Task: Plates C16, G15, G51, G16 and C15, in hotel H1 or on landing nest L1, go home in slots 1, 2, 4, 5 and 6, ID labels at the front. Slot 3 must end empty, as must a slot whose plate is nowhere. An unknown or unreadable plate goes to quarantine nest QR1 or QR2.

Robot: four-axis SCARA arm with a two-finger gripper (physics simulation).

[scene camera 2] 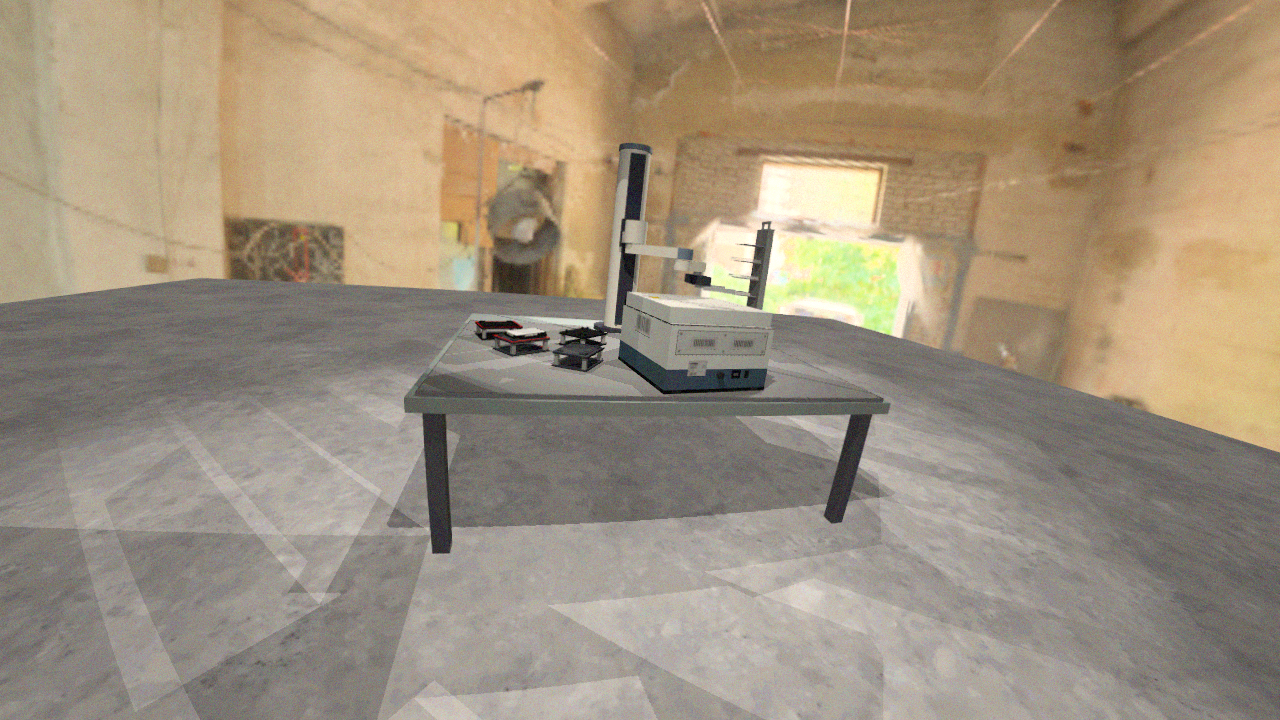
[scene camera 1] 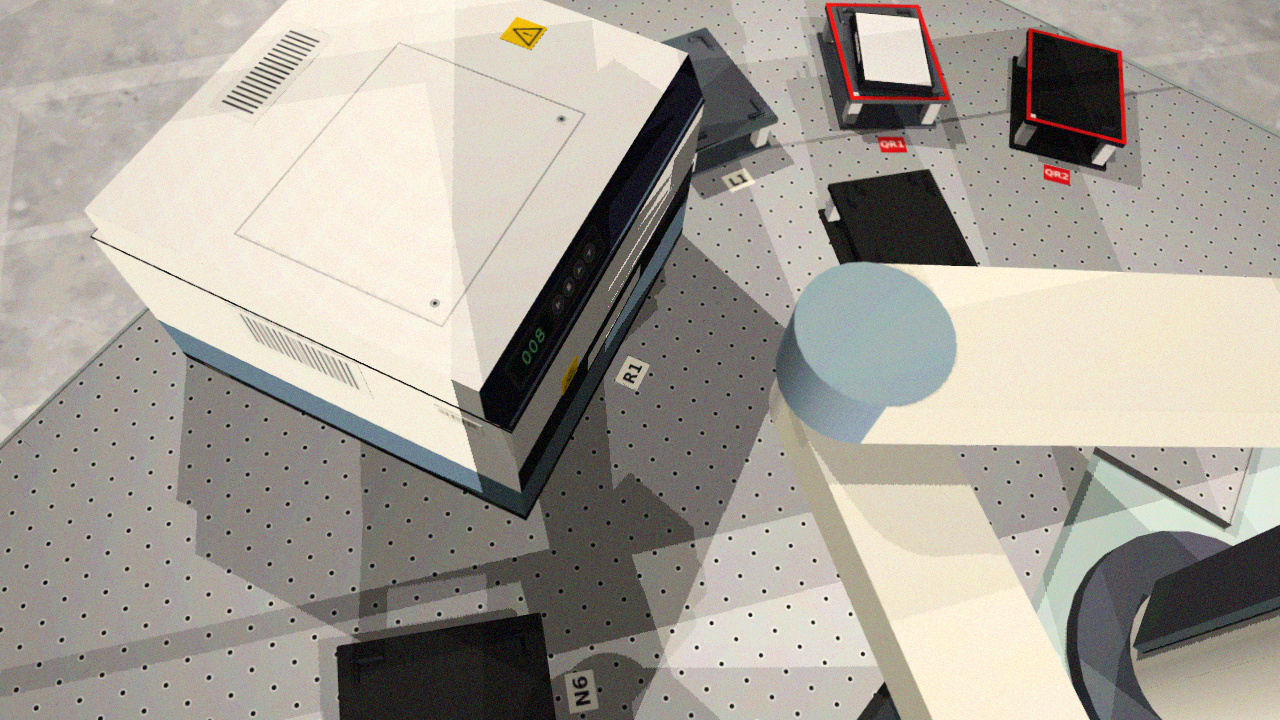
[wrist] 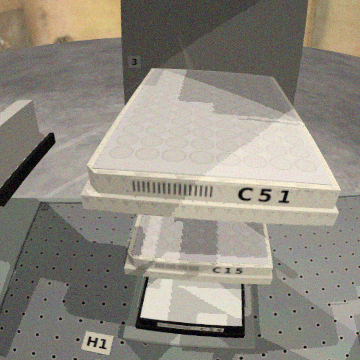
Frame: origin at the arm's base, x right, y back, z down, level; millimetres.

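Seen in the pictures: gripper, fingertip midpoint: (scene camera 2: 729,290) (wrist: 217,126); arm's base, link origin: (scene camera 2: 618,329) (scene camera 1: 1195,667).
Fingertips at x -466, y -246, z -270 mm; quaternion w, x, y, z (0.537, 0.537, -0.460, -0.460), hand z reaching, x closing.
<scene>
Pixels of each thing's middle, then the offset from my fingertips to it. "pt": a spot on its surface instead.
- white lidded plate C51, body centre: (wrist: 212,116) dy -3, dx -28, dz +8 mm
- tag 3, surface spot: (wrist: 134,61) pt dy +44, dx -129, dz +4 mm
- hotel H1, body centre: (wrist: 214,8) (scene camera 2: 749,283) dy -12, dx -97, dz -41 mm
- plate C15, body centre: (wrist: 202,200) dy -6, dx -57, dz +86 mm
- black plate, body centre: (wrist: 195,267) dy -6, dx -57, dz +165 mm
- Quarantine nest QR1, body centre: (scene camera 1: 880,63) (scene camera 2: 521,342) dy -321, dx +937, dz +229 mm
- black plate with a white top, body centre: (scene camera 1: 890,52) (scene camera 2: 525,333) dy -312, dx +924, dz +197 mm
- QR2, body centre: (scene camera 1: 1067,97) (scene camera 2: 498,329) dy -107, dx +1034, dz +229 mm
- landing nest L1, body centre: (scene camera 1: 694,100) (scene camera 2: 579,355) dy -474, dx +746, dz +229 mm
- R1, body centre: (scene camera 1: 428,218) (scene camera 2: 691,338) dy -556, dx +388, dz +134 mm
In the wrist view a white lidded plate C51 (wrist: 210,135), ID at the front, lies level by tag 3 (wrist: 134,61) of hotel H1 (wrist: 215,35) (scene camera 2: 761,268). Below it are plate C15 (wrist: 200,245) and, lowest, a black plate (wrist: 192,302) with a white top and an unreadable label. My gripper (wrist: 215,137) (scene camera 2: 707,282) is open around C51 with nothing held; its left finger stands clear of the plate and its right finger is out of view. Quarantine nest QR1 (scene camera 1: 895,97) bears a black plate with a white top (scene camera 1: 893,49). QR2 (scene camera 1: 1074,89) and landing nest L1 (scene camera 1: 729,89) show no plate.
The large white device at R1 (scene camera 1: 358,179) (scene camera 2: 698,344) partly hides L1 in scene camera 1. A black nest (scene camera 1: 899,214) stands near QR1, partly behind the arm (scene camera 1: 1074,349). Another black nest (scene camera 1: 447,671) stands by label N6. The arm's column (scene camera 2: 631,232) stands behind the device.
</scene>
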